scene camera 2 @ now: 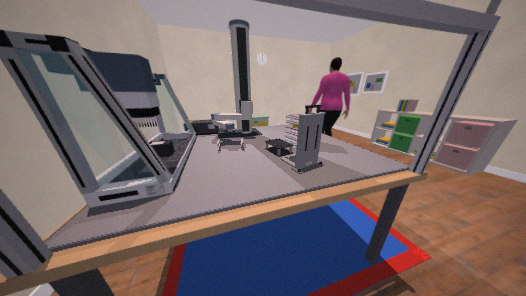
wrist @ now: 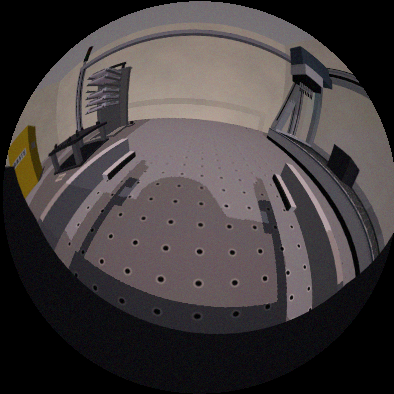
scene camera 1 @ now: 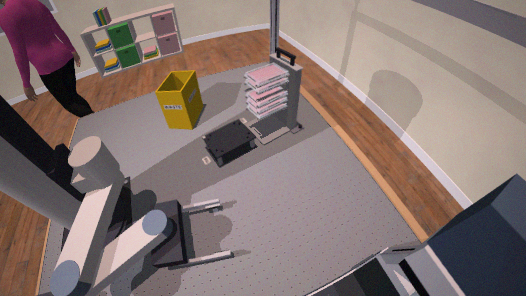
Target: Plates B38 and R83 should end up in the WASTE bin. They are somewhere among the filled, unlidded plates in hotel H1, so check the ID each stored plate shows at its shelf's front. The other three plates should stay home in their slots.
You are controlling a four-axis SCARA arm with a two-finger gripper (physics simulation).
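Pixels of known places: gripper, fingertip midpoint: [scene camera 2: 230,144] [wrist: 203,152] [scene camera 1: 224,226]; arm's base, origin of the base link: [scene camera 2: 244,133].
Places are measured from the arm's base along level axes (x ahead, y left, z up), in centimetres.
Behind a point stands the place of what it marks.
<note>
Hotel H1 [scene camera 1: 294,97] @[x 82.6, y 11.7, z 18.1 cm] [scene camera 2: 310,142] @[x 83.5, y 18.5, z 15.4 cm] [wrist: 122,97] @[x 81.8, y 12.8, z 14.6 cm] is a grey upright holding a stack of pink-topped, clear-edged plates [scene camera 1: 267,74] [scene camera 2: 292,127] [wrist: 103,79]. A gap parts the upper plates from the lower ones. Their ID labels are too small to read, so B38 and R83 cannot be told apart from the others. The yellow WASTE bin [scene camera 1: 176,111] @[x 40.6, y 31.8, z 11.4 cm] [wrist: 25,162] stands beyond the black stand, to the hotel's left in scene camera 1. My gripper [scene camera 1: 221,229] @[x 45.7, y -18.5, z 5.7 cm] [scene camera 2: 231,148] @[x 45.7, y -18.5, z 5.7 cm] [wrist: 203,152] @[x 45.7, y -18.5, z 5.7 cm] is open and empty, low over the grey deck and well apart from the hotel.
A low black stand [scene camera 1: 229,140] @[x 57.0, y 10.9, z 7.3 cm] [scene camera 2: 279,145] @[x 62.2, y 11.2, z 7.3 cm] [wrist: 80,145] @[x 62.2, y 18.8, z 2.3 cm] lies between my arm and the hotel. A dark blue machine [scene camera 1: 485,240] @[x 69.8, y -49.3, z 46.7 cm] [scene camera 2: 122,75] @[x 77.8, y -52.3, z 44.0 cm] [wrist: 310,67] with a glass-sided frame stands at the opposite side. A person in pink [scene camera 1: 37,37] [scene camera 2: 334,92] stands beyond the table.
</note>
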